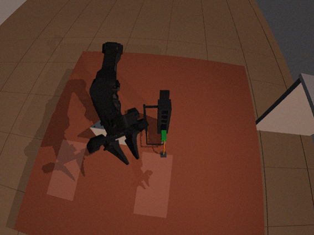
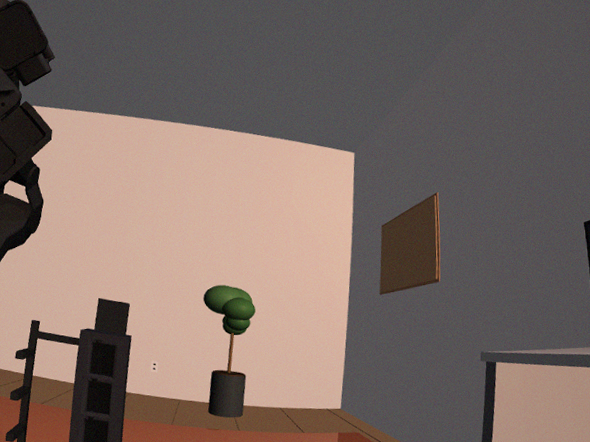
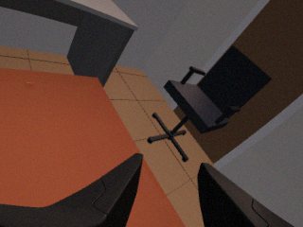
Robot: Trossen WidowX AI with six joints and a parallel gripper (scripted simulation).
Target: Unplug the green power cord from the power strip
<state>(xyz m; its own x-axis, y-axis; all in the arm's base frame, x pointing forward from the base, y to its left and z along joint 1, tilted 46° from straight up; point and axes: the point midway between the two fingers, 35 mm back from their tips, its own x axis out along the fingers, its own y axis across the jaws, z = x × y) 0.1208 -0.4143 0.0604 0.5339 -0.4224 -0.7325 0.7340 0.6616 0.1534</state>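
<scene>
Now: gripper tip 90 mm short of the green plug, 230 mm to the right of it and 310 mm above it.
</scene>
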